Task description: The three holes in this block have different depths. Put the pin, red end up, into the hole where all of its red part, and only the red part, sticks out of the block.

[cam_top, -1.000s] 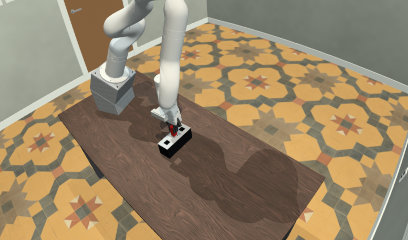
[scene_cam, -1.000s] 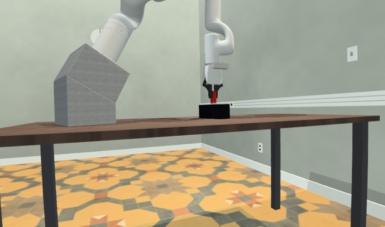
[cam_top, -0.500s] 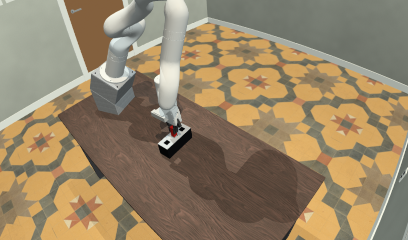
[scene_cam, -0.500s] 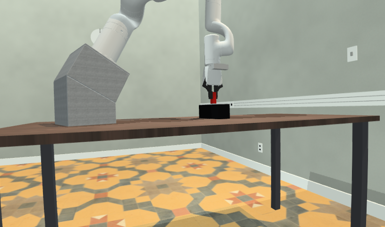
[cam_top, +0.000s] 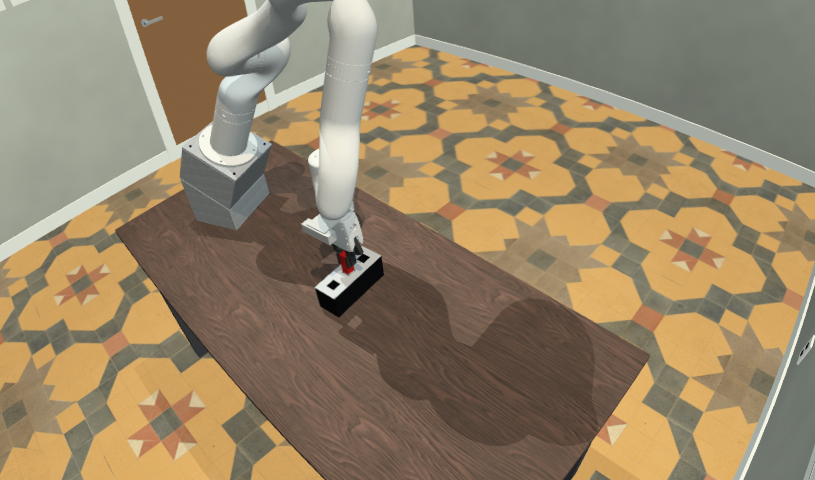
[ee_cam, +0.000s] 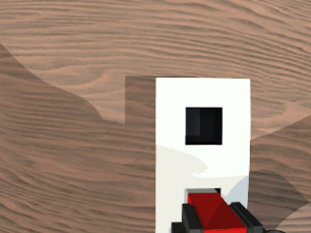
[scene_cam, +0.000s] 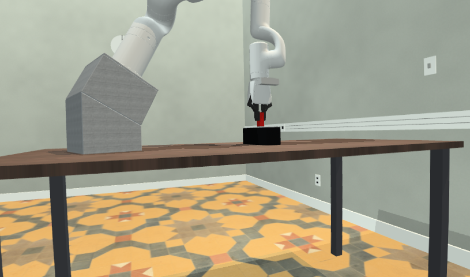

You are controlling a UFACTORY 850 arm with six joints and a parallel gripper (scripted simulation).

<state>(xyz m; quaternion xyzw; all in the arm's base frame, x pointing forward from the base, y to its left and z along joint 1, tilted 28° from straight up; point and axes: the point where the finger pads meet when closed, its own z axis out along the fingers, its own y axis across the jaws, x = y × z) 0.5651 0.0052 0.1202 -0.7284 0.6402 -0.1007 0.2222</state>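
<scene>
Right now my hand is 10 mm above the pin. From my hand the other things lie so: black block: 80 mm below.
</scene>
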